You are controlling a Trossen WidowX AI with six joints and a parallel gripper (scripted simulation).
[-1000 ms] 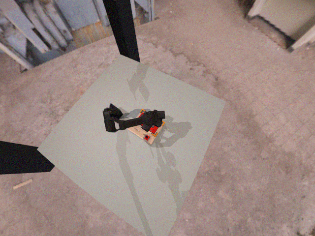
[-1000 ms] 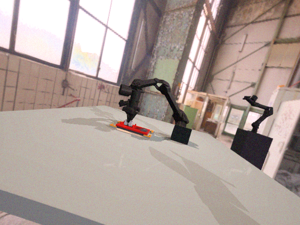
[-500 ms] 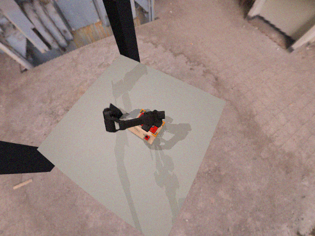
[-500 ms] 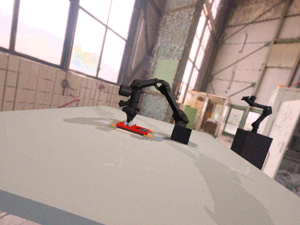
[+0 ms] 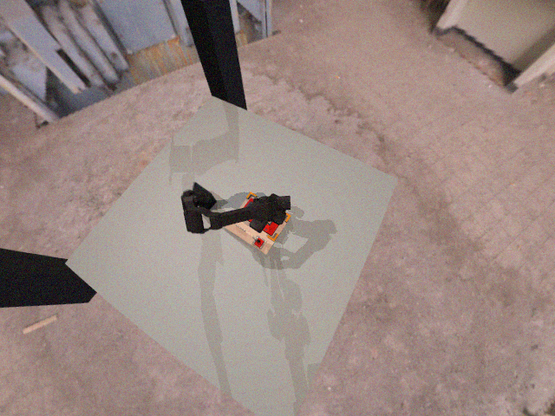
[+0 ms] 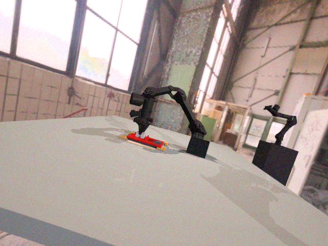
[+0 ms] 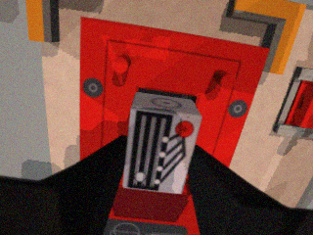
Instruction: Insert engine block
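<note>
Now: gripper tip 10 mm above the engine block.
</note>
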